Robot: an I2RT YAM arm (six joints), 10 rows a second.
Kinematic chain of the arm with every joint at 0, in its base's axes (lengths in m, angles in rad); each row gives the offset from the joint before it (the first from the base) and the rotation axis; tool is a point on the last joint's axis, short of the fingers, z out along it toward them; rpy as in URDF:
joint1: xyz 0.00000 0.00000 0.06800 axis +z
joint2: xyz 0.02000 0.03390 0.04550 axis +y
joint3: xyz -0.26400 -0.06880 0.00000 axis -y
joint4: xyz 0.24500 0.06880 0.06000 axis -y
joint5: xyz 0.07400 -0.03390 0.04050 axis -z
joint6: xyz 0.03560 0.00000 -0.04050 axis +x
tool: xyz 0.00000 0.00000 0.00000 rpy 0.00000 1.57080 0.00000
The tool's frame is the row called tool.
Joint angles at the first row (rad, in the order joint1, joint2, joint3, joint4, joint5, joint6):
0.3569, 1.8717, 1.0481, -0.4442, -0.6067, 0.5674
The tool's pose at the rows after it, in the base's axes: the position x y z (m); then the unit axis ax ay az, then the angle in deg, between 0 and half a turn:
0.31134, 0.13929, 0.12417, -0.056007, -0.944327, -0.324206, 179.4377
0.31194, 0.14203, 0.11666, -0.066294, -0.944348, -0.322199, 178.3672
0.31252, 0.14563, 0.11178, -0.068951, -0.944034, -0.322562, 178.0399
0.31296, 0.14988, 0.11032, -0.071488, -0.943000, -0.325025, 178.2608
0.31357, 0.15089, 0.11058, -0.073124, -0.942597, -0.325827, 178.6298
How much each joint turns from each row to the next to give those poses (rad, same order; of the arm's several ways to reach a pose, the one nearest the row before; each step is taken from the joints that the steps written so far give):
0.0049, 0.0126, 0.0000, 0.0072, 0.0080, 0.0054
0.0069, 0.0248, 0.0000, 0.0153, 0.0000, 0.0255
0.0091, 0.0171, 0.0004, 0.0194, 0.0000, 0.0157
0.0111, 0.0066, 0.0000, 0.0226, 0.0015, 0.0213
0.0023, -0.0001, 0.0000, 0.0099, 0.0030, 0.0084

